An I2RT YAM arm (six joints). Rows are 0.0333 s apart.
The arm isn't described. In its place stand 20 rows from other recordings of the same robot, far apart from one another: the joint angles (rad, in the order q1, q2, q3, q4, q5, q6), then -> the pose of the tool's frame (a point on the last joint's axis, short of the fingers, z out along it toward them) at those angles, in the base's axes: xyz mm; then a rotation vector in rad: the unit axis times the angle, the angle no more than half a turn.
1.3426, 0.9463, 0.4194, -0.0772, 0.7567, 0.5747 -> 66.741, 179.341, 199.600, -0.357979, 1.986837, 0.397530
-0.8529, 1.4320, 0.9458, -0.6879, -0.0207, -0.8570 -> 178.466, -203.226, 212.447, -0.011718, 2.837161, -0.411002
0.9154, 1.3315, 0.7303, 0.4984, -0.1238, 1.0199 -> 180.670, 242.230, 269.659, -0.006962, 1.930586, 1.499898
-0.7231, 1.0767, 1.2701, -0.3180, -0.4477, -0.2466 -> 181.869, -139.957, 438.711, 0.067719, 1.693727, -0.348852
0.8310, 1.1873, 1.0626, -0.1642, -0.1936, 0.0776 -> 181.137, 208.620, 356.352, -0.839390, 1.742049, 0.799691
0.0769, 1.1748, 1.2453, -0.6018, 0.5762, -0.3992 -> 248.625, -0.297, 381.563, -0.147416, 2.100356, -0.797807
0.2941, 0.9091, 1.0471, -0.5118, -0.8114, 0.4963 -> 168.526, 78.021, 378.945, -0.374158, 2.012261, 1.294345
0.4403, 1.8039, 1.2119, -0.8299, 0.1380, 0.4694 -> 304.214, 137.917, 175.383, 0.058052, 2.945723, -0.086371
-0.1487, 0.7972, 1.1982, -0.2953, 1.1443, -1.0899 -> 119.722, -50.707, 462.601, 0.275829, 1.815850, -1.746841
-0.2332, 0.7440, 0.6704, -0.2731, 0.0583, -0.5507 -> 172.242, -43.043, 296.893, -0.270245, 1.941795, -0.578414
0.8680, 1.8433, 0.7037, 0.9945, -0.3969, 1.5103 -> 218.095, 278.759, 154.816, 0.330318, 2.200115, 1.922718
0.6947, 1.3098, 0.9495, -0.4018, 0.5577, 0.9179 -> 225.386, 163.283, 266.385, 0.510745, 2.147328, 0.242468
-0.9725, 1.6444, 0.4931, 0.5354, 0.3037, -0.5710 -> 150.109, -239.120, 115.094, 0.668390, 2.326519, -1.135314
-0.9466, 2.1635, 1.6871, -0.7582, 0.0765, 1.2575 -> 260.108, -365.785, 170.073, 2.504086, 1.247679, -0.032267
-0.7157, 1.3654, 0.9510, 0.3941, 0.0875, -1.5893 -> 242.473, -214.950, 326.005, -0.744266, 1.790589, -1.769168
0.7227, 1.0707, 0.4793, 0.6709, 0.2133, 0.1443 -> 184.013, 152.226, 267.027, -0.262271, 1.493893, 0.538916
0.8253, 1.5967, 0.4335, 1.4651, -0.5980, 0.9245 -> 173.705, 217.699, 207.019, -0.538589, 1.489156, 1.811824
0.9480, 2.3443, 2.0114, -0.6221, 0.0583, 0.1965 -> 304.345, 420.242, 189.610, -0.920032, 2.397064, 0.379208
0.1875, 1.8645, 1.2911, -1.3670, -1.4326, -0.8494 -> 294.348, 91.736, 210.114, -0.786043, 2.106624, 1.961961
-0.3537, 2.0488, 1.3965, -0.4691, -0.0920, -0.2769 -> 395.236, -142.445, 148.292, 0.074865, 2.684639, -0.072813
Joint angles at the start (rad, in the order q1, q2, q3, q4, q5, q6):
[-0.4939 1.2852 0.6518 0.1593 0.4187 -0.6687]
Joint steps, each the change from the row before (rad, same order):
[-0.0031 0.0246 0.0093 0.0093 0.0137 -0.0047]
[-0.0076 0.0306 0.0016 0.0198 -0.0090 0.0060]
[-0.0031 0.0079 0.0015 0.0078 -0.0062 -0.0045]
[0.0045 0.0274 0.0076 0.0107 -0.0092 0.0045]
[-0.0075 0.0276 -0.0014 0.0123 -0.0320 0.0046]
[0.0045 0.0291 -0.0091 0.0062 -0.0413 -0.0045]
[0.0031 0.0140 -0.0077 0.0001 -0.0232 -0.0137]
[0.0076 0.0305 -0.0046 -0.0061 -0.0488 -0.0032]
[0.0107 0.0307 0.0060 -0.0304 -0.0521 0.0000]
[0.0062 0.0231 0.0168 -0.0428 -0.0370 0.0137]
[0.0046 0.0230 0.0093 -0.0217 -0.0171 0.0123]
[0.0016 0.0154 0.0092 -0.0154 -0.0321 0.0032]
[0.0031 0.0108 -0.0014 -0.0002 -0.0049 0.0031]
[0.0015 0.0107 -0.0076 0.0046 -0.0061 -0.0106]
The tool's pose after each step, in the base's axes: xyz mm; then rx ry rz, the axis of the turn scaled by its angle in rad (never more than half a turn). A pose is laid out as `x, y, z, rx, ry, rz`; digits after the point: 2 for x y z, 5 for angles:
236.96, -145.50, 219.25, 0.09795, 2.21089, -1.13680
239.92, -149.21, 213.62, 0.10424, 2.21919, -1.12621
240.86, -150.51, 212.71, 0.09885, 2.21880, -1.12455
245.66, -151.35, 208.81, 0.08999, 2.22513, -1.10794
247.92, -153.89, 201.85, 0.07747, 2.23856, -1.07246
250.66, -152.33, 191.40, 0.03223, 2.26598, -1.02024
251.37, -150.79, 185.08, -0.00692, 2.28673, -0.99433
254.32, -147.96, 174.53, -0.05910, 2.31835, -0.92586
257.93, -144.27, 164.95, -0.11389, 2.35994, -0.84269
261.16, -142.43, 159.68, -0.13476, 2.39687, -0.77159
263.46, -141.40, 154.10, -0.14061, 2.42536, -0.72877
265.66, -140.71, 151.06, -0.15849, 2.43732, -0.68096
266.23, -139.76, 147.61, -0.16276, 2.44721, -0.66673
265.60, -138.69, 142.85, -0.18278, 2.45927, -0.65705

